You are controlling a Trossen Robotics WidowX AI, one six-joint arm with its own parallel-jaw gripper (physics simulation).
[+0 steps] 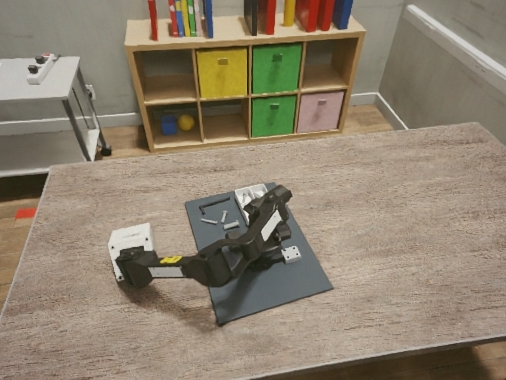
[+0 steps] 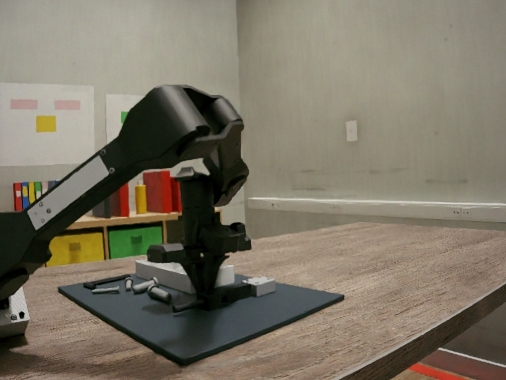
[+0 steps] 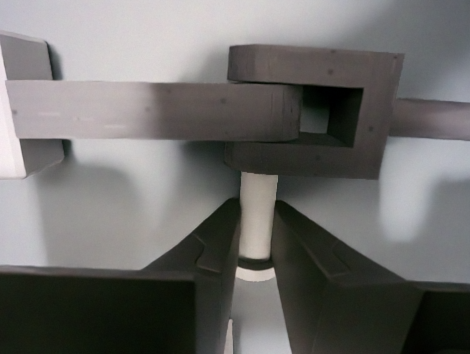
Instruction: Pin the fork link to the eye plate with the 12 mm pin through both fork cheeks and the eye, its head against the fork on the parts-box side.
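Places are measured from the arm's base along level axes (x ahead, y left, z up), in millimetres.
Pixels of known places: gripper, between the fingertips: (image 2: 205,297) (image 3: 254,211); arm's base, origin of its link: (image 1: 133,258).
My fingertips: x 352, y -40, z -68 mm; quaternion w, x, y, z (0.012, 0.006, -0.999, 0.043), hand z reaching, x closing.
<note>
Ahead of a thing's pixels: the offset from my fingertips to its middle. Level surfaces: height alone.
The dark fork link @[37 mm right, 37 mm back, 6 mm up] (image 3: 310,162) (image 2: 216,301) lies on the mat with its two cheeks around the end of the eye plate (image 3: 125,110) (image 2: 240,291). The plate's other end is in a white block @[33 mm right, 94 mm ahead, 7 mm up] (image 1: 291,254) (image 2: 262,286) (image 3: 9,130). My gripper (image 3: 254,211) (image 2: 207,294) is shut on the pale pin @[7 mm right, 0 mm ahead, 7 mm up] (image 3: 257,227), close beside the fork. The pin's front end meets the near cheek, square to it. Its head is on the near side, behind the fingertips and apart from the fork. How far the pin is inside the cheek is hidden.
A white parts box @[162 mm left, 54 mm ahead, 12 mm up] (image 1: 247,215) (image 2: 165,276) stands at the mat's @[6 mm down] (image 1: 270,295) (image 2: 180,340) back edge. Several loose pins or bolts (image 1: 231,225) (image 2: 160,294) and a black hex key @[239 mm left, 78 mm back, 1 mm down] (image 1: 215,204) (image 2: 107,281) lie on the mat.
</note>
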